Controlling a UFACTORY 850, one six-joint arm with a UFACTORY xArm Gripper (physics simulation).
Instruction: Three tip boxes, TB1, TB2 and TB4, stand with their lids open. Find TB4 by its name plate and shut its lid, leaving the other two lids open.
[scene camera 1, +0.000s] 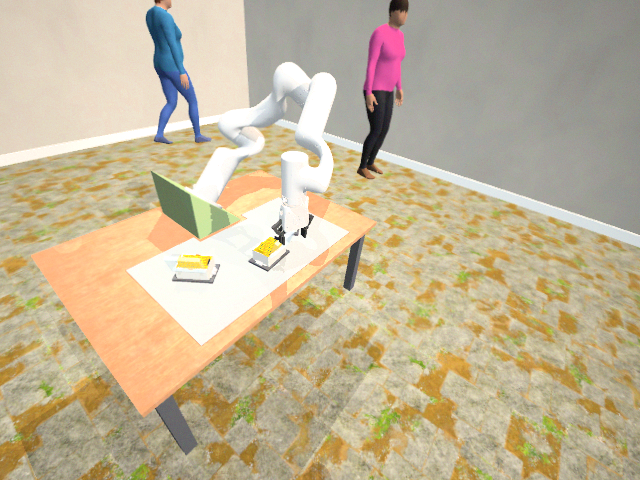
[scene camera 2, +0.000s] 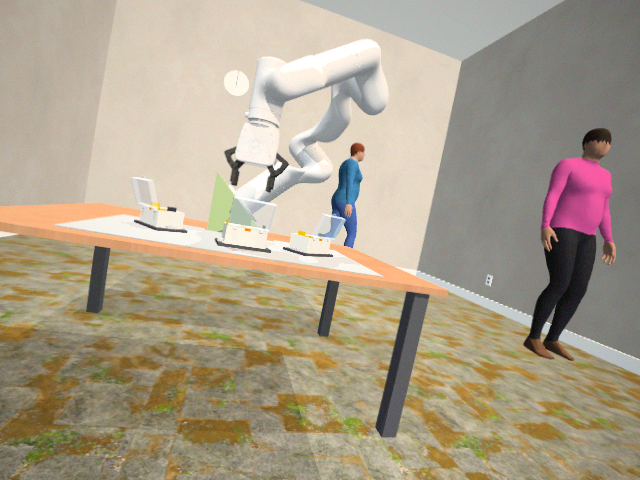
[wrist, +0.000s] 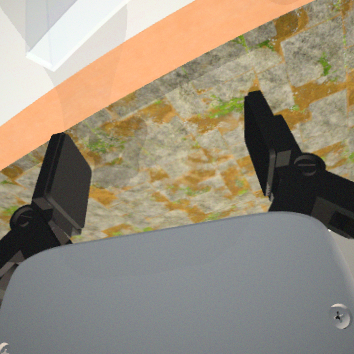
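The middle tip box (scene camera 1: 268, 249) (scene camera 2: 245, 235) is TB4; its name plate cannot be read now. Its clear lid (scene camera 2: 261, 211) stands open. The left box (scene camera 1: 195, 268) (scene camera 2: 162, 218) has its lid (scene camera 2: 143, 191) open. The right box (scene camera 2: 309, 243) has its lid (scene camera 2: 329, 226) open; the arm hides this box in scene camera 1. My gripper (scene camera 1: 293, 236) (scene camera 2: 252, 186) (wrist: 159, 133) is open and empty, fingers pointing down. It appears above TB4's lid in scene camera 2 and right of the middle box in scene camera 1. A clear lid edge (wrist: 75, 35) shows in the wrist view; I cannot tell whose.
The boxes stand on a pale mat (scene camera 1: 206, 310) (scene camera 2: 93, 223) (wrist: 15, 90) on a wooden table (scene camera 1: 93, 289) (wrist: 150, 45). A green upright panel (scene camera 1: 178, 206) (scene camera 2: 219, 204) stands behind the boxes, near the arm base. Two people stand beyond the table.
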